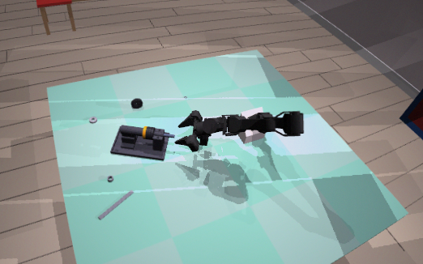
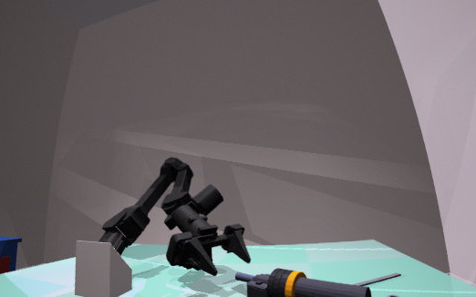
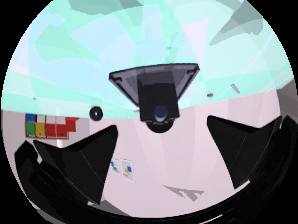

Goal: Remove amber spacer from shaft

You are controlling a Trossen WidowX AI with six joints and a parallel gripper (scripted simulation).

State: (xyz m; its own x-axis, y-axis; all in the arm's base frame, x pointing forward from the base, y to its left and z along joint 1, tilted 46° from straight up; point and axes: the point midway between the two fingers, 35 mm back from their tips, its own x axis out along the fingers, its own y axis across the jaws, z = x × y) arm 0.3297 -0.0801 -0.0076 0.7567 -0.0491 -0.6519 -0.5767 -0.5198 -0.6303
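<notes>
Right now the shaft is 8 cm ahead of my gripper tip, 5 cm to the right of it and 1 cm below it. From my gripper tip the other things lie so: grey bar: 32 cm ahead, 14 cm to the left, 9 cm below; then amber spacer: 11 cm ahead, 8 cm to the right, 1 cm below.
</notes>
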